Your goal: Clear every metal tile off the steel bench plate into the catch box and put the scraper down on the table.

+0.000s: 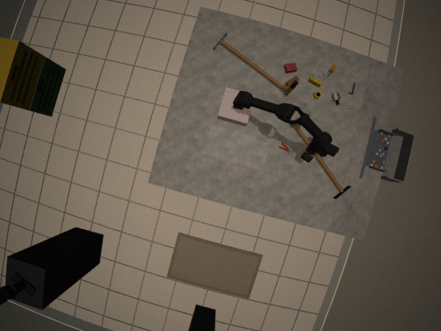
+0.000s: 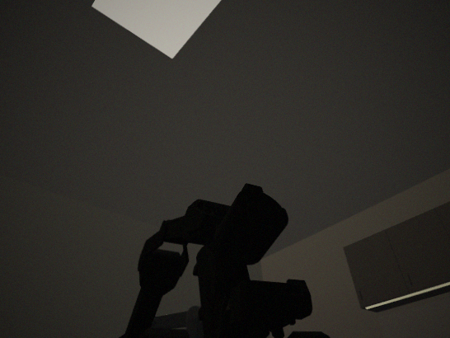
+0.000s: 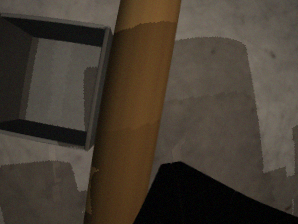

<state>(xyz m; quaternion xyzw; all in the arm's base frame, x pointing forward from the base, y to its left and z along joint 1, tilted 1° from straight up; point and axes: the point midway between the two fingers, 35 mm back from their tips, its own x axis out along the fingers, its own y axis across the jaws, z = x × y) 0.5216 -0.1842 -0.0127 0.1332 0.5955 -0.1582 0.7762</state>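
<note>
The small box is 60 mm ahead of my gripper tip and 20 mm to the left of it. The rest, counted from my gripper tip: yellow ring 10 mm behind, 390 mm to the left; then brown block 200 mm behind, 440 mm to the left; then long scraper 70 mm ahead, 30 mm to the right, 50 mm above.
</note>
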